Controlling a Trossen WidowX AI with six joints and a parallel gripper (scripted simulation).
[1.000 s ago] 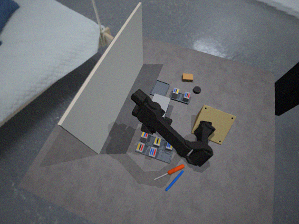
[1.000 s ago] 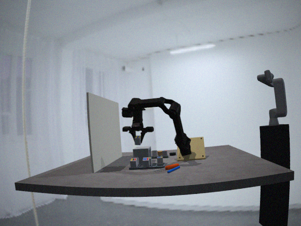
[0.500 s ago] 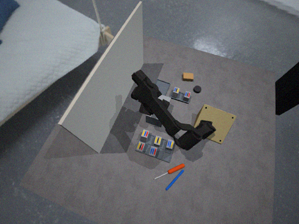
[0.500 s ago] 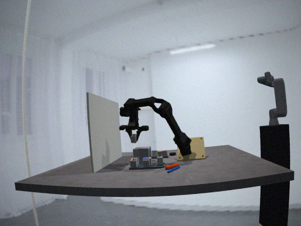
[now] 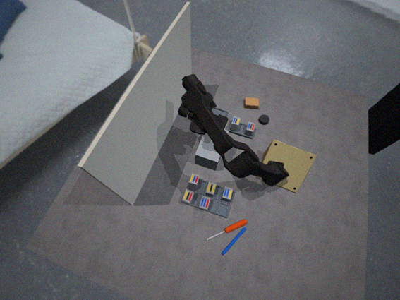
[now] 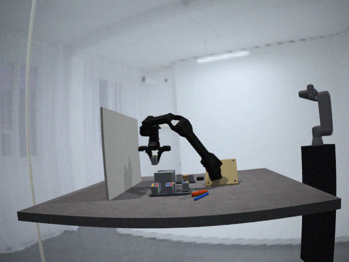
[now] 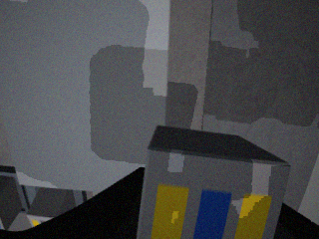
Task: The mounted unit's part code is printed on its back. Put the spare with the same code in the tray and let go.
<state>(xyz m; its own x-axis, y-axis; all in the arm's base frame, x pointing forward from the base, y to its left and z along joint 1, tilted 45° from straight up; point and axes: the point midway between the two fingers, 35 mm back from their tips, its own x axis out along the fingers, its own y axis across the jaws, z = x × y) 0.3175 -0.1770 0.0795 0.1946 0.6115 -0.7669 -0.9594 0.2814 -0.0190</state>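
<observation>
Now: the flat dark grey tray 30 mm behind my gripper tip, 150 mm to the right of it and 150 mm below it. From my gripper tip the other things lie so: tall grey panel 180 mm ahead, 20 mm to the left, 80 mm above; mounted unit 60 mm behind, 50 mm to the left, 100 mm below; black puck 280 mm behind, 200 mm to the right, 140 mm below.
</observation>
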